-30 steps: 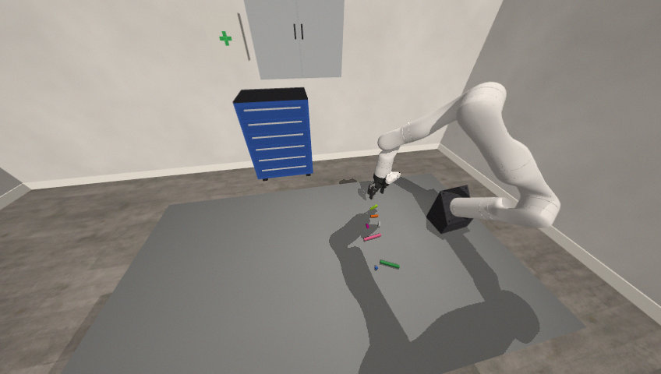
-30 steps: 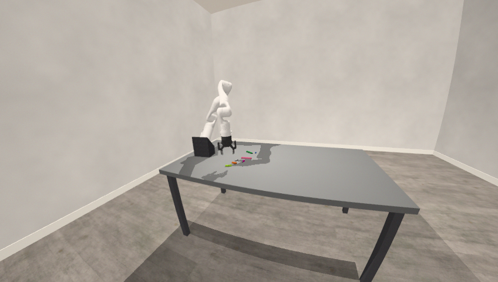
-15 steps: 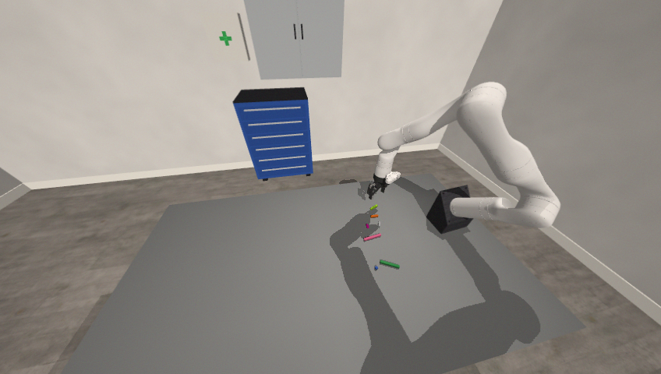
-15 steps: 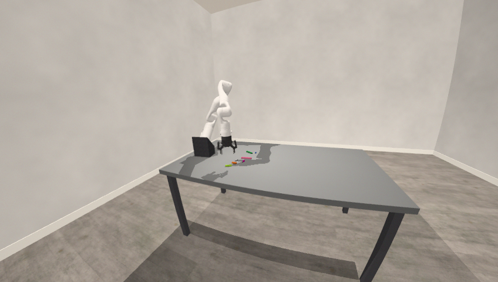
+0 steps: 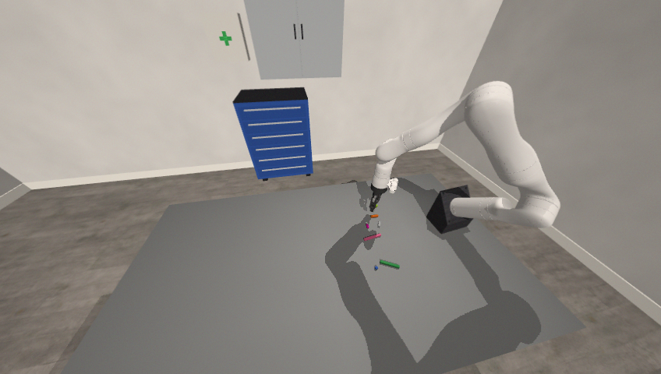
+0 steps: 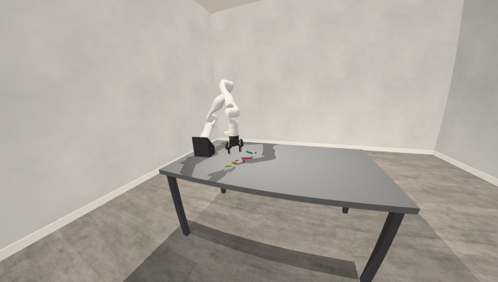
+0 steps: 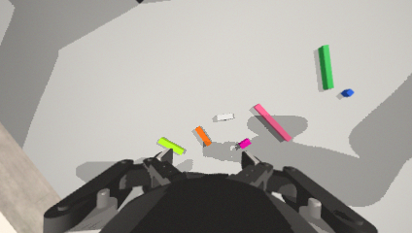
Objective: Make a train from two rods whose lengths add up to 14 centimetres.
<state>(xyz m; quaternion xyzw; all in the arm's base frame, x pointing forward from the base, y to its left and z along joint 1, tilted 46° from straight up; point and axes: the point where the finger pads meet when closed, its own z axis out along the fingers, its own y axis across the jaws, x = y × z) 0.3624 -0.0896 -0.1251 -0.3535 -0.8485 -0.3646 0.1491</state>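
Now: hand 60 mm short of the pink rod, 120 mm to the right of it and 90 mm above it. Also, from my hand: orange rod 10 mm behind, 90 mm below; grey rod 10 mm behind, 60 mm to the left, 90 mm below; lime rod 40 mm behind, 60 mm to the right, 90 mm below.
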